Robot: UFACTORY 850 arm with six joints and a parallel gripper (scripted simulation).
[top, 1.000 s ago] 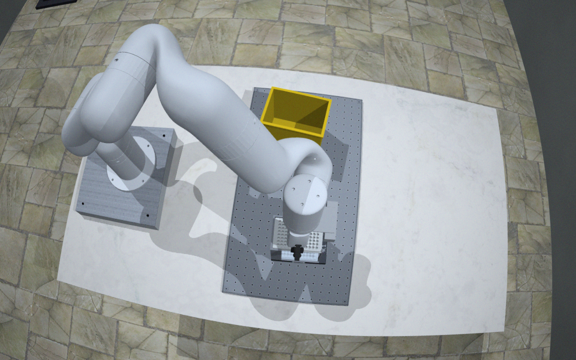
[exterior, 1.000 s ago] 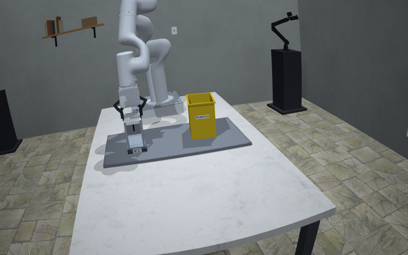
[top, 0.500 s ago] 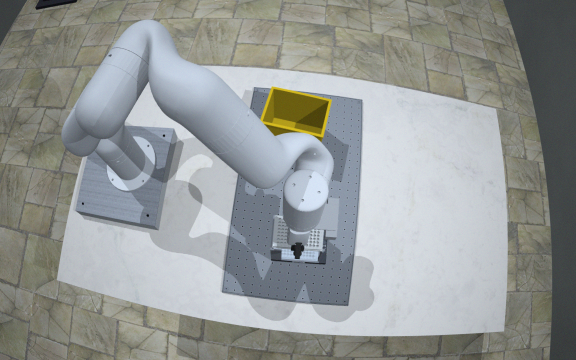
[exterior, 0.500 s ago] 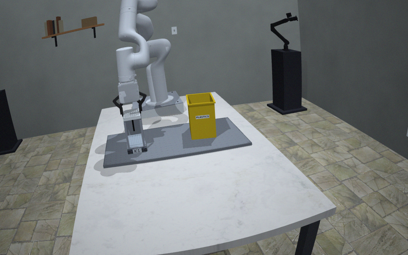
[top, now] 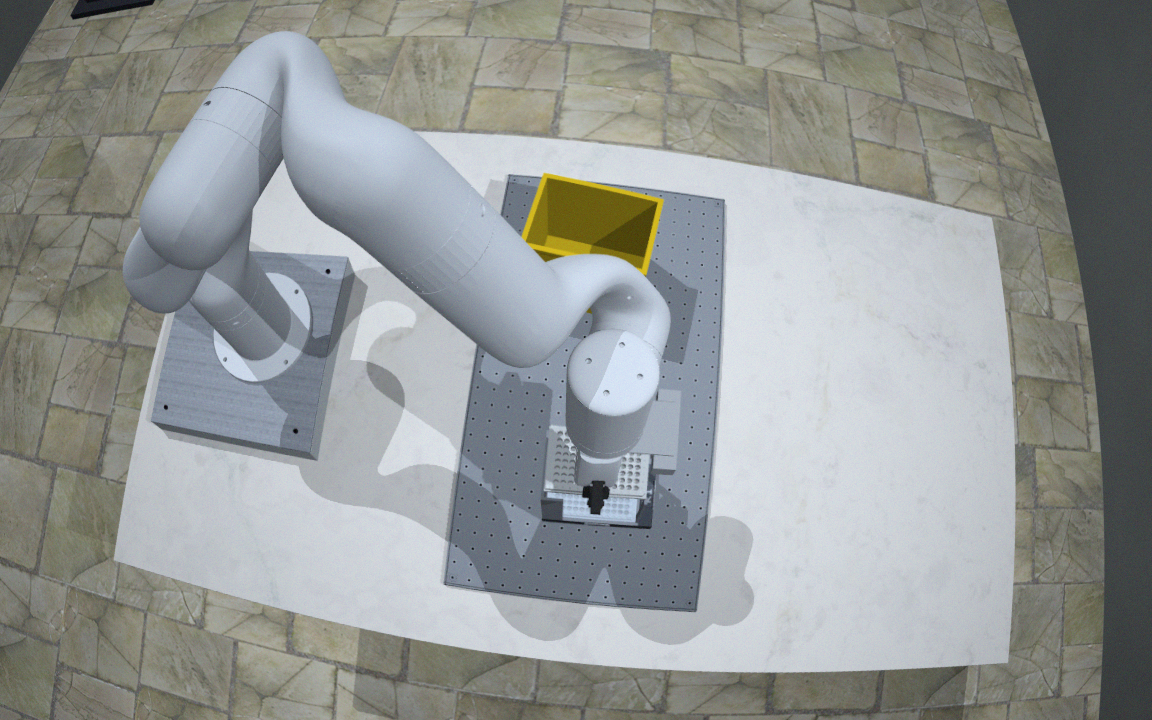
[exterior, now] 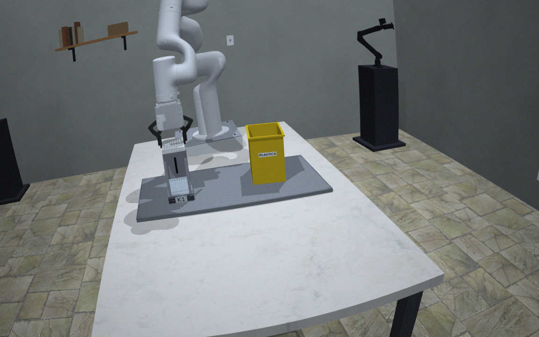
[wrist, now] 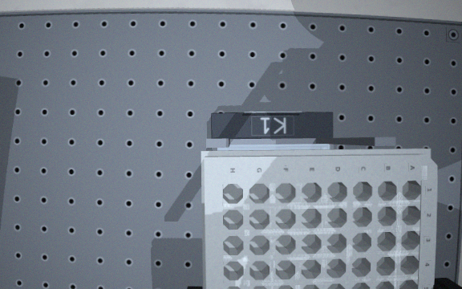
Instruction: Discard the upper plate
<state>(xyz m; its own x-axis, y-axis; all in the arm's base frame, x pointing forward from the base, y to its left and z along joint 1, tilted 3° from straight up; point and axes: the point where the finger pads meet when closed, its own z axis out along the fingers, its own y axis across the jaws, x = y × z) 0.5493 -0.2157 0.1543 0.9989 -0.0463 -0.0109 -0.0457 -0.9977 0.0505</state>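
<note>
Right now the yellow plastics bin is 350 mm to the left of my hand, 110 mm below it and 20 mm behind it. Round my hand: 96-well plate 10 mm below.
</note>
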